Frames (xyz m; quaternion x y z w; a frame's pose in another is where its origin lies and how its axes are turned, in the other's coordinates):
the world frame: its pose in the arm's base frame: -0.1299 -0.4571 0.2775 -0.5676 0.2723 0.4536 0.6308
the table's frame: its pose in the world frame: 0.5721 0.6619 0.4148 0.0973 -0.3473 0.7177 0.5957
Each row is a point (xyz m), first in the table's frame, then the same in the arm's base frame.
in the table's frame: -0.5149 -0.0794 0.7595
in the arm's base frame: 0.1821 0.4018 0.0287
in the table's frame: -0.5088 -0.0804 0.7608
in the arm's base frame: 0.1773 0.4058 0.0288
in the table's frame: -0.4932 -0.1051 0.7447
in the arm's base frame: 0.1657 0.4165 -0.0007
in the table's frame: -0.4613 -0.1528 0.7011
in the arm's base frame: 0.1381 0.4294 -0.0660
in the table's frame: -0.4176 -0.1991 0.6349
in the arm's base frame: 0.0927 0.4311 -0.1458
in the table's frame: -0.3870 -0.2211 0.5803
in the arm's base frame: 0.0554 0.4205 -0.1996
